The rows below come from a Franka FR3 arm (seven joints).
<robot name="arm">
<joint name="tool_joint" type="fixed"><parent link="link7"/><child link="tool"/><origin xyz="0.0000 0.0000 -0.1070" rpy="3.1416 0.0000 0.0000"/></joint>
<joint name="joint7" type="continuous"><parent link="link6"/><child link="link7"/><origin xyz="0.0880 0.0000 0.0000"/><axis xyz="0 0 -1"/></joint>
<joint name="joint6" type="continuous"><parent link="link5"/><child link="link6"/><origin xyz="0.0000 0.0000 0.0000"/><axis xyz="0 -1 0"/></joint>
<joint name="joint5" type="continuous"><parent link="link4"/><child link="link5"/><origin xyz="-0.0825 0.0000 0.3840"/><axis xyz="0 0 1"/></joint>
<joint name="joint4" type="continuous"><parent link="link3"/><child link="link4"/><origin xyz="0.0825 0.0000 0.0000"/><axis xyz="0 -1 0"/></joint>
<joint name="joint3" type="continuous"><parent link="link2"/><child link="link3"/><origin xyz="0.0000 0.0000 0.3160"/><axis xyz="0 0 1"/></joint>
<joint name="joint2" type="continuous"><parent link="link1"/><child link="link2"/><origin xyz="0.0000 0.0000 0.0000"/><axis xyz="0 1 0"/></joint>
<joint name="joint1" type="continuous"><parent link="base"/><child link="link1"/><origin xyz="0.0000 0.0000 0.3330"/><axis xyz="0 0 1"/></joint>
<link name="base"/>
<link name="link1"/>
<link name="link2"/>
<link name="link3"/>
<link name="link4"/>
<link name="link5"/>
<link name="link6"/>
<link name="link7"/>
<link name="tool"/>
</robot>
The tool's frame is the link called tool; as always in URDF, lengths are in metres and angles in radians. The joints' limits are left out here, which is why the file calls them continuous.
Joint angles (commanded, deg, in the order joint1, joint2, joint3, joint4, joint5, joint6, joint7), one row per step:
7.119, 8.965, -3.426, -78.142, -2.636, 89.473, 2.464
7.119, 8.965, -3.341, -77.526, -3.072, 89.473, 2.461
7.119, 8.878, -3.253, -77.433, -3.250, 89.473, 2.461
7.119, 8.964, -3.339, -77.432, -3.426, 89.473, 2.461
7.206, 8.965, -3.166, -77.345, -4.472, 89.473, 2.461
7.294, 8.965, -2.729, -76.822, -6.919, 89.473, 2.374
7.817, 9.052, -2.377, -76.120, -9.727, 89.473, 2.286
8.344, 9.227, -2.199, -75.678, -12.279, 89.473, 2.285
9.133, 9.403, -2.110, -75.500, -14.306, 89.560, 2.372
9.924, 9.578, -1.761, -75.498, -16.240, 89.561, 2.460
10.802, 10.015, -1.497, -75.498, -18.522, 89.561, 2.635
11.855, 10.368, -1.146, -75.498, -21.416, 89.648, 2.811
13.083, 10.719, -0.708, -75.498, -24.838, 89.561, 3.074
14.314, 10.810, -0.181, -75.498, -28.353, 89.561, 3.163
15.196, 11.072, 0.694, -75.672, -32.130, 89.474, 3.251
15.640, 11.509, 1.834, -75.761, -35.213, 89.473, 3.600
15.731, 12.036, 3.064, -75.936, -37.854, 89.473, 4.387
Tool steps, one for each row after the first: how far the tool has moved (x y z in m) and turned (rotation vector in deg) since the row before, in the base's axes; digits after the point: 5 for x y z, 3 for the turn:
-0.00001, 0.00004, 0.00511, -0.381, -0.642, 0.068
-0.00049, 0.00046, 0.00169, -0.147, -0.189, 0.077
0.00052, -0.00109, -0.00086, -0.199, 0.071, -0.096
-0.00002, 0.00061, 0.00084, -1.009, -0.155, 0.192
-0.00005, 0.00055, 0.00475, -2.333, -0.690, 0.441
0.00014, 0.00372, 0.00562, -2.691, -0.840, 0.740
0.00072, 0.00268, 0.00272, -2.481, -0.522, 0.485
0.00070, 0.00565, 0.00064, -1.980, -0.338, 0.634
0.00033, 0.00831, -0.00090, -1.871, -0.100, 0.882
0.00170, 0.00813, -0.00336, -2.262, 0.040, 0.784
0.00112, 0.00985, -0.00179, -2.816, -0.284, 1.046
0.00046, 0.01163, -0.00140, -3.320, -0.345, 1.146
-0.00109, 0.01230, 0.00190, -3.326, -0.731, 1.440
-0.00030, 0.01180, -0.00094, -3.594, -0.481, 1.392
0.00066, 0.01129, -0.00242, -2.810, -0.496, 1.109
0.00137, 0.00934, -0.00438, -2.302, -0.511, 0.550

